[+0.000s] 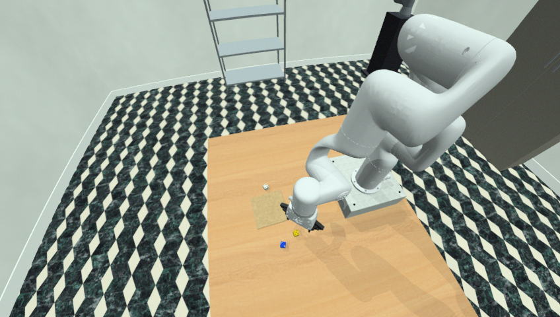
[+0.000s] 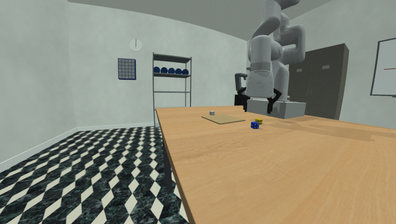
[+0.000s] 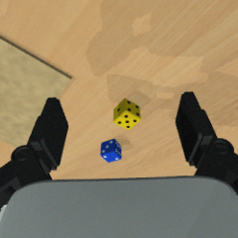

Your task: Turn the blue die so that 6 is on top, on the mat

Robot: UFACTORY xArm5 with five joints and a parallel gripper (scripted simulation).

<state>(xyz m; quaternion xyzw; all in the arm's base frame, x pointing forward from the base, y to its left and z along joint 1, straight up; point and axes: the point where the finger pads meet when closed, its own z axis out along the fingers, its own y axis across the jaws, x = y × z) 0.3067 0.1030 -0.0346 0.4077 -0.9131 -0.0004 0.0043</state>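
Now: the yellow die 40 mm below my hand, 30 mm to the left of it and 20 mm ahead of it. Round my hand: tan mat 110 mm ahead, 90 mm to the right, 50 mm below; blue die 80 mm ahead, 60 mm to the left, 40 mm below; white die 190 mm to the right, 110 mm ahead, 40 mm below.
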